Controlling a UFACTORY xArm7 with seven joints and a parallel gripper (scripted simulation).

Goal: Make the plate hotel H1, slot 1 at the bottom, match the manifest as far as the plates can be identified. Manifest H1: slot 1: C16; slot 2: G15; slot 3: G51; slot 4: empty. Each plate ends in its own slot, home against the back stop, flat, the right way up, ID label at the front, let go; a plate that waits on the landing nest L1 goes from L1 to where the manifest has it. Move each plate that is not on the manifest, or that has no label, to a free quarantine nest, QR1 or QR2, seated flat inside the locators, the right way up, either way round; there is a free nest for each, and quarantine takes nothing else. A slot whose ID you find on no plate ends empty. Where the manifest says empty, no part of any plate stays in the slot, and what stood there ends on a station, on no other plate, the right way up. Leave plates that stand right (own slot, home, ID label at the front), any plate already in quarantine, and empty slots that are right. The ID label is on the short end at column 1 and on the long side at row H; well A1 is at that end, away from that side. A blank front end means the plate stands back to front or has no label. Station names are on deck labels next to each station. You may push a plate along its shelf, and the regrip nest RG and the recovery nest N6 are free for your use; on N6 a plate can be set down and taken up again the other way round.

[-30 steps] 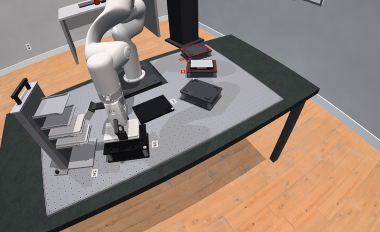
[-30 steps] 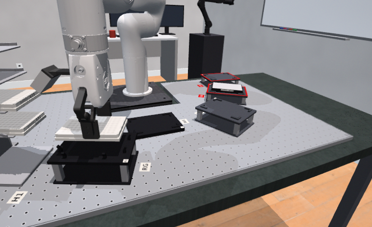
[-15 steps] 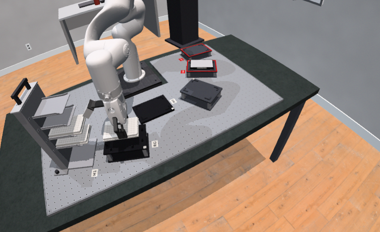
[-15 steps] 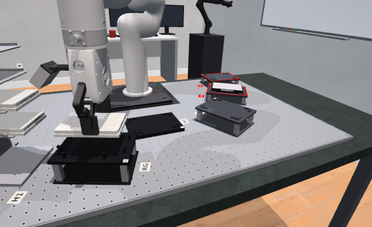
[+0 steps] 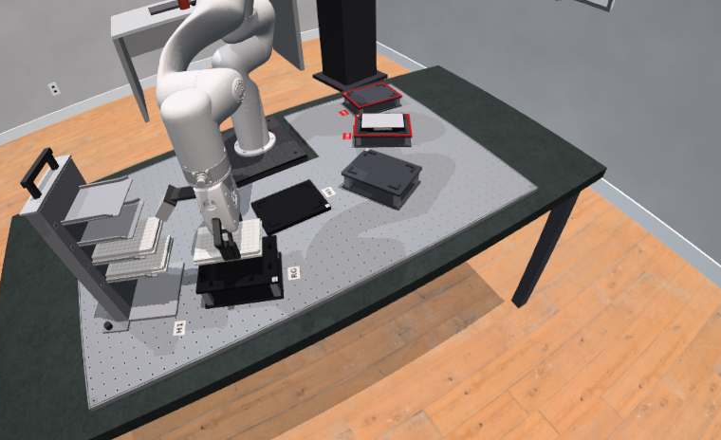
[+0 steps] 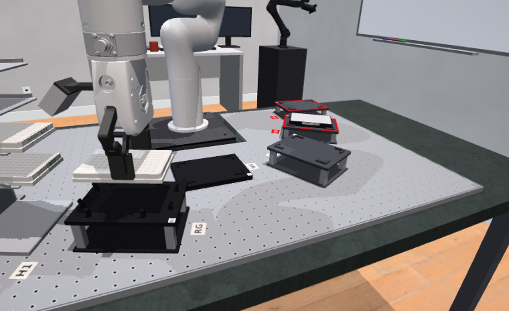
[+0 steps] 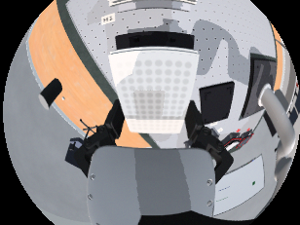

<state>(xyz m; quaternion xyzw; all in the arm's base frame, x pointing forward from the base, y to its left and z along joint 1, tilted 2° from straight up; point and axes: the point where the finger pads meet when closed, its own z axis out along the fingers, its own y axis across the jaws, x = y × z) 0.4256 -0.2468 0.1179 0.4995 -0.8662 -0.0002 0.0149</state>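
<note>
The flat black nest N6 lies 12 cm behind my hand, 18 cm to the left of it and 13 cm below it. From my hand the other things lie so: deck label H1: 1 cm ahead, 18 cm to the right, 13 cm below; black regrip nest RG: 1 cm behind, 1 cm to the right, 8 cm below; RG deck label: 5 cm ahead, 8 cm to the left, 13 cm below.
</note>
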